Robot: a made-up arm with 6 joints. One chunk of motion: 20 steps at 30 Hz.
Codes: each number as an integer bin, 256 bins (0 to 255) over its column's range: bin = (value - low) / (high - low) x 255, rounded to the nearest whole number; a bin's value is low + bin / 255 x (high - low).
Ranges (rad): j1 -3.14..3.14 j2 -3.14..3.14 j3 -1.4..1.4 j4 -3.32..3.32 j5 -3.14..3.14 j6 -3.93..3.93
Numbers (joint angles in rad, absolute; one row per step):
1: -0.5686 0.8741 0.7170 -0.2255 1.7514 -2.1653
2: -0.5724 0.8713 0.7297 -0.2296 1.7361 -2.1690
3: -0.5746 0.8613 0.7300 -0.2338 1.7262 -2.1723
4: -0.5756 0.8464 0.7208 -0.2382 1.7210 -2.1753
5: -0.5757 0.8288 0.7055 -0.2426 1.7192 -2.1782
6: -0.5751 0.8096 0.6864 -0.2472 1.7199 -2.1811
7: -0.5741 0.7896 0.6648 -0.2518 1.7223 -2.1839
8: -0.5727 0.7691 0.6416 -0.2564 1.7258 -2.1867
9: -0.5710 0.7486 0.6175 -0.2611 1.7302 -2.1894
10: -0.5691 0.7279 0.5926 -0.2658 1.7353 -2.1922
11: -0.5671 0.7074 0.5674 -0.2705 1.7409 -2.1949
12: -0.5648 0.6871 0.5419 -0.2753 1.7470 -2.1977
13: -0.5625 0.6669 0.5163 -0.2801 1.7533 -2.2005
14: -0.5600 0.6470 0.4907 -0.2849 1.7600 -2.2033
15: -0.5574 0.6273 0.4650 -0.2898 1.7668 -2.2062
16: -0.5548 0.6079 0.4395 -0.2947 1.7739 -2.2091
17: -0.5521 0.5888 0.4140 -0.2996 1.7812 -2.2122
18: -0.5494 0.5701 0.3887 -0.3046 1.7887 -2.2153
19: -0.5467 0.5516 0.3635 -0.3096 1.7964 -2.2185
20: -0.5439 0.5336 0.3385 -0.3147 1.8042 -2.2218
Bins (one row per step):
1: 104 163 193 119 199 57
2: 104 163 194 119 198 57
3: 104 162 194 119 198 57
4: 104 162 193 118 197 57
5: 104 161 192 118 197 57
6: 104 160 190 118 197 57
7: 104 160 188 118 197 57
8: 104 159 186 118 198 57
9: 104 158 184 117 198 56
10: 104 157 181 117 198 56
11: 104 156 179 117 198 56
12: 105 155 177 117 198 56
13: 105 155 175 117 199 56
14: 105 154 172 117 199 56
15: 105 153 170 116 199 56
16: 105 152 168 116 200 56
17: 105 151 165 116 200 56
18: 105 151 163 116 200 56
19: 105 150 161 116 200 56
20: 105 149 158 115 201 55

